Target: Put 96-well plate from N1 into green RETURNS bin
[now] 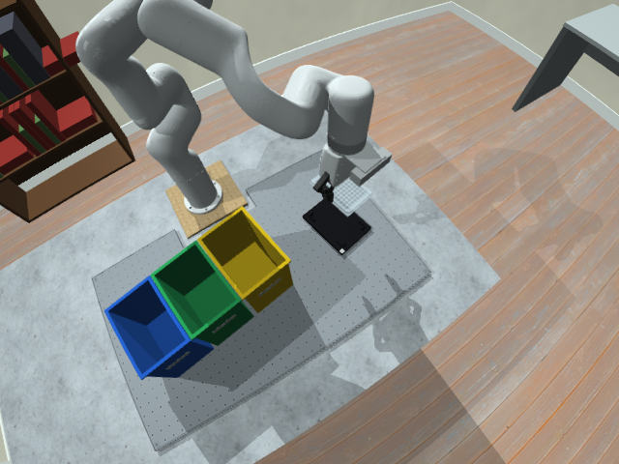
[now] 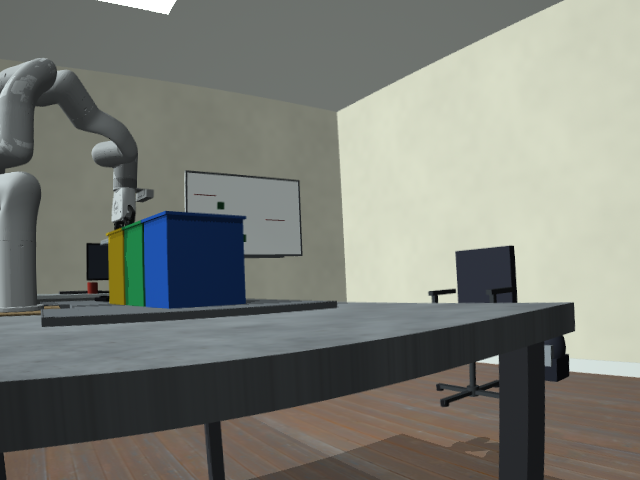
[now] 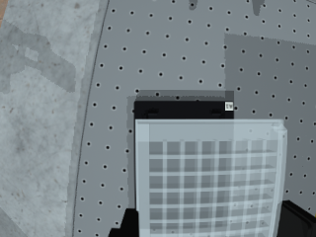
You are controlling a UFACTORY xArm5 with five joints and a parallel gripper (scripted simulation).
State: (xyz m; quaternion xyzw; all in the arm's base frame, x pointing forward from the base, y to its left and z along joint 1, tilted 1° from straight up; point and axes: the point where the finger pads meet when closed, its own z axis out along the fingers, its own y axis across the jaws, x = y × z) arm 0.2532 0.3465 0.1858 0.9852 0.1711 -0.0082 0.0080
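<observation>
Right now the green bin is 39 cm to the right of my hand, 10 cm below it and 10 cm ahead of it. Round my hand: black plate nest (18 cm below); then white 96-well plate (1 cm below); then yellow bin (27 cm to the right, 10 cm below, 6 cm ahead).
</observation>
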